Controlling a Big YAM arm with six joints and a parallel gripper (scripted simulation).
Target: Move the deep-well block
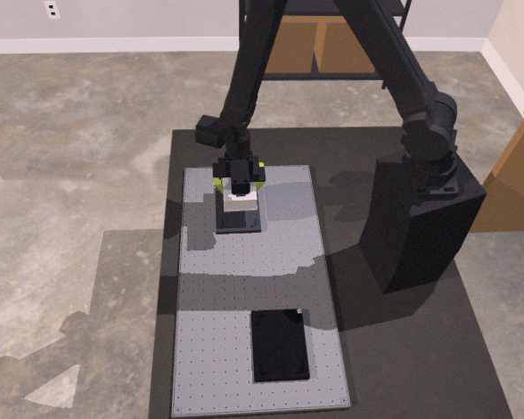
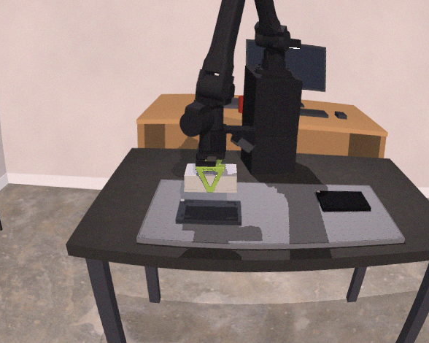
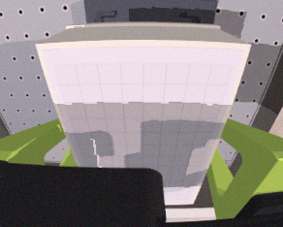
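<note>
Now: hand 80 mm above the dark plate nest N2 and 10 mm short of it. Also, from my hand: white deep-well block: 10 mm above; then black plate nest N1: 380 mm to the left, 120 mm behind, 80 mm below.
</note>
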